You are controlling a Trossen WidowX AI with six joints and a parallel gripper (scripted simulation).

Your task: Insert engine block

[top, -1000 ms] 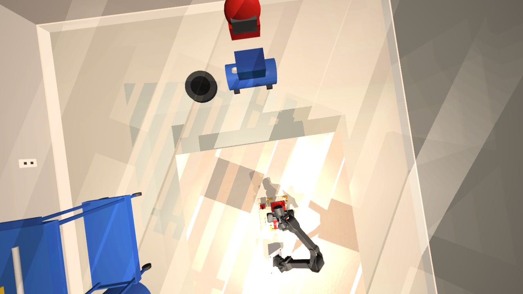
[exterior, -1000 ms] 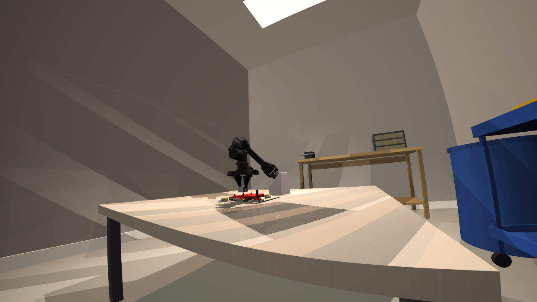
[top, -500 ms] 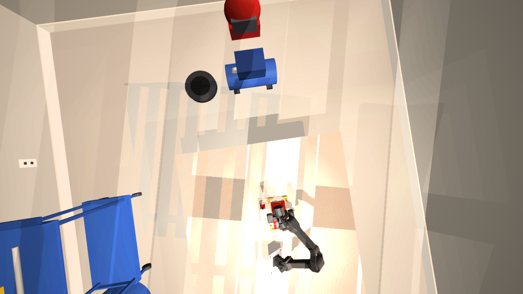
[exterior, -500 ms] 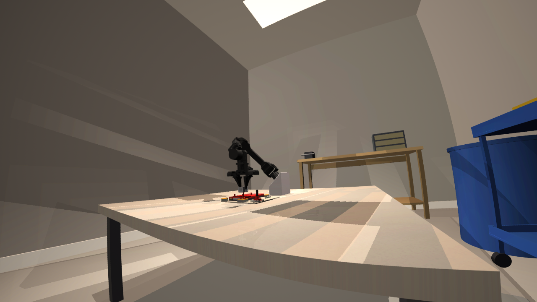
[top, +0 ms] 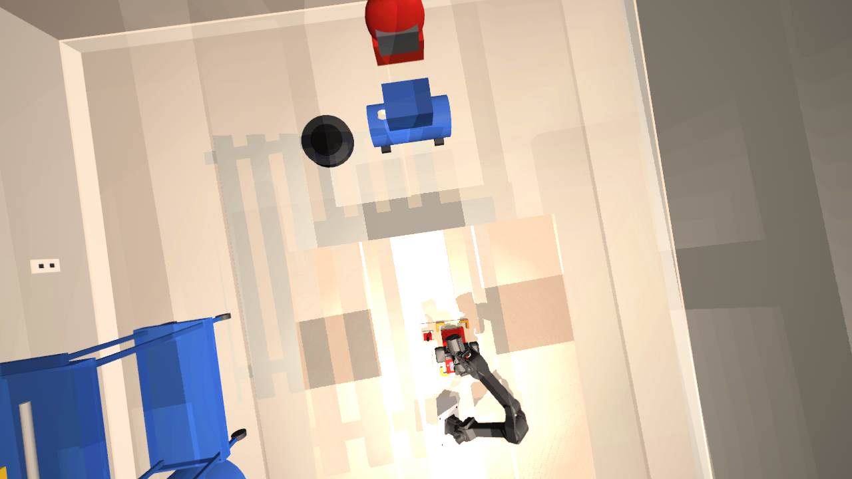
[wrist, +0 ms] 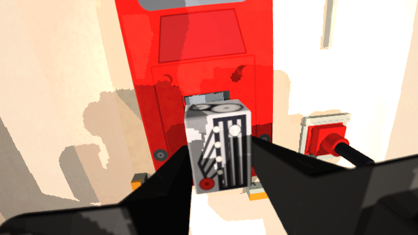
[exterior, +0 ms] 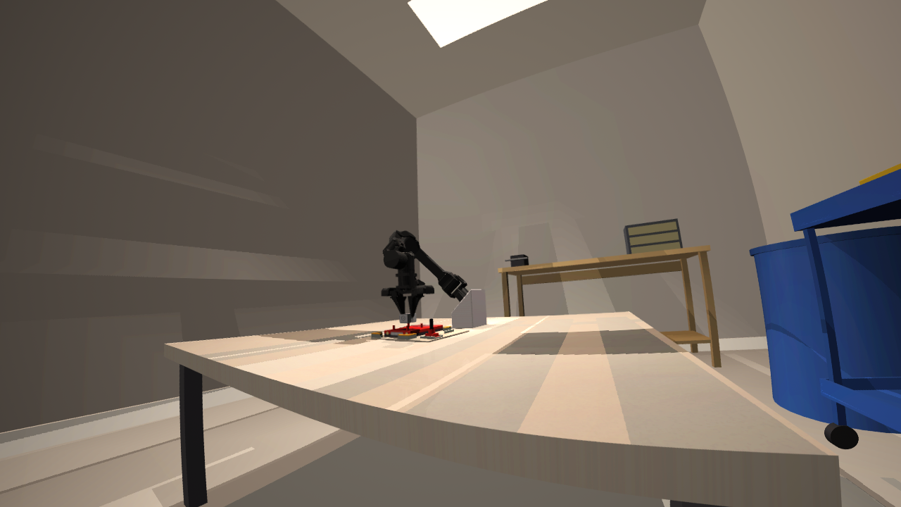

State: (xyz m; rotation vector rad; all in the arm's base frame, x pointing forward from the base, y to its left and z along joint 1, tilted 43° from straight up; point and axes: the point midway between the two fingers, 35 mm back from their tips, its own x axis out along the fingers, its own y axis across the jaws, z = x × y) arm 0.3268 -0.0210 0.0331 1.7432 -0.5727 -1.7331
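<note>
The engine block is 1 cm below my gripper tip.
</note>
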